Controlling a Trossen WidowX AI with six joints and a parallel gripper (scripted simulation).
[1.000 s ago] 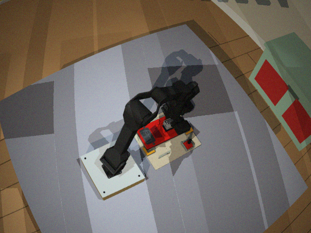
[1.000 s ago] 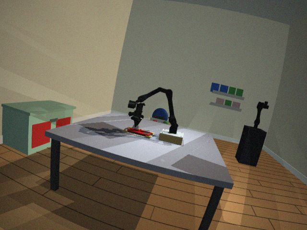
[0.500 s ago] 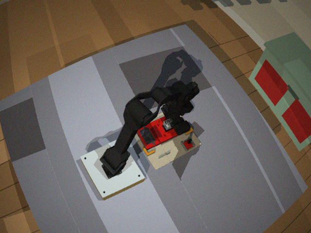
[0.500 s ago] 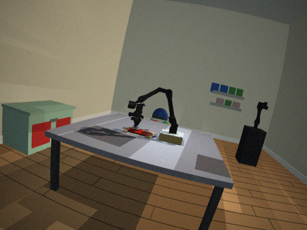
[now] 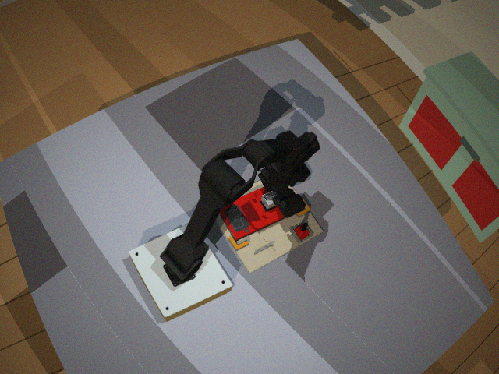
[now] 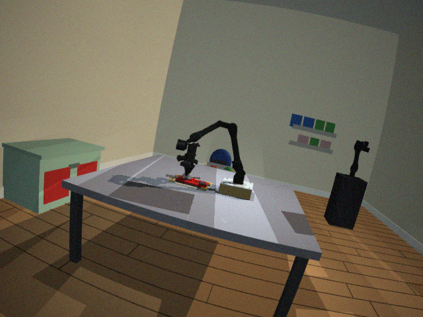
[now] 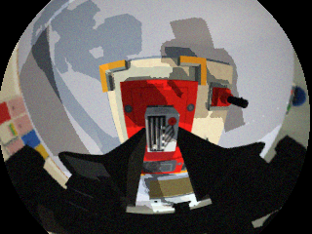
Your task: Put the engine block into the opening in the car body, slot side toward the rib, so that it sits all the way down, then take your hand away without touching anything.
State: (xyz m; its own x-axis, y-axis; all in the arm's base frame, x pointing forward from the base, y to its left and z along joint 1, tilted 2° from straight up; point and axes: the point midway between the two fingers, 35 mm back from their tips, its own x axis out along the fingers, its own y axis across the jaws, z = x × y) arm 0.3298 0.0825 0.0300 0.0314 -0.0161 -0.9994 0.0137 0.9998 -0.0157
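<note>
Now: gripper tip 30 mm past the grey strip, 20 mm to the left of it and 40 mm above it. The rest, counted from my gripper tip: grey engine block (10 mm below).
</note>
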